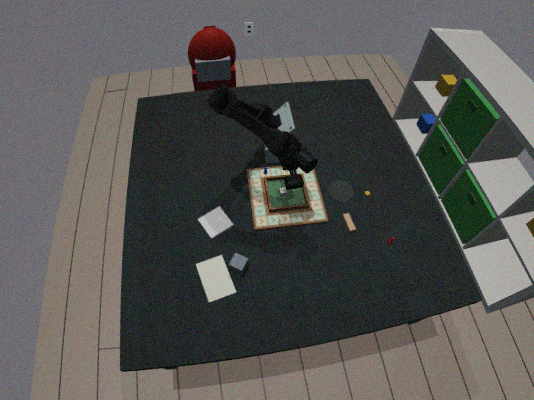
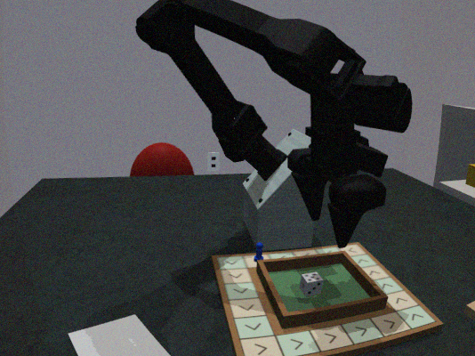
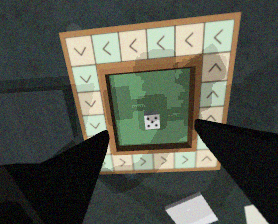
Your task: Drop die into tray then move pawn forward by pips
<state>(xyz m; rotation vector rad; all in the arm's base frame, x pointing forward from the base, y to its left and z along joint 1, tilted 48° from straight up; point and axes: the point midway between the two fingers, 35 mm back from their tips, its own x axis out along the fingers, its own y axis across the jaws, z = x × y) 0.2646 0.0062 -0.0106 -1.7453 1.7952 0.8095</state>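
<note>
Right now the blue pawn is 11 cm behind my gripper tip, 7 cm to the right of it and 8 cm below it. Also, from my gripper tip: yellow piece (4 cm ahead, 34 cm to the left, 10 cm below); then wooden block (16 cm ahead, 22 cm to the left, 10 cm below); then white die (1 cm ahead, 2 cm to the right, 8 cm below).
</note>
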